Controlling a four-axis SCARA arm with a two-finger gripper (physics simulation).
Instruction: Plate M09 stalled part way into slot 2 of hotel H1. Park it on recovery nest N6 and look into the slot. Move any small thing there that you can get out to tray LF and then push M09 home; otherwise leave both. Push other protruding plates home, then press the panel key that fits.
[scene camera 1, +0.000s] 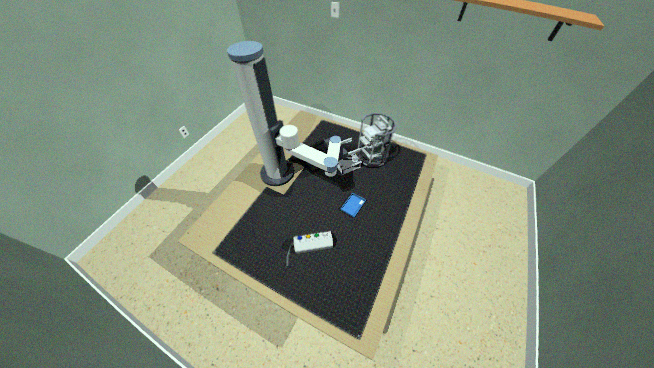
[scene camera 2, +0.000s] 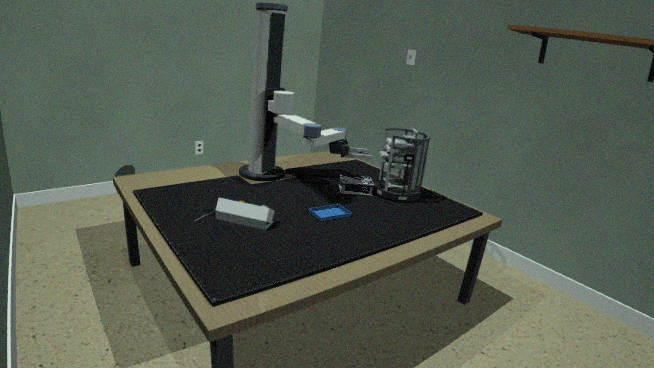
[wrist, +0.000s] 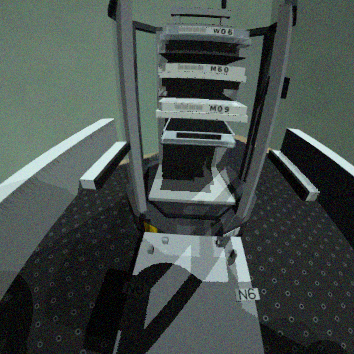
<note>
I see my gripper (wrist: 200, 135) and a round plate rack (wrist: 191, 189).
</note>
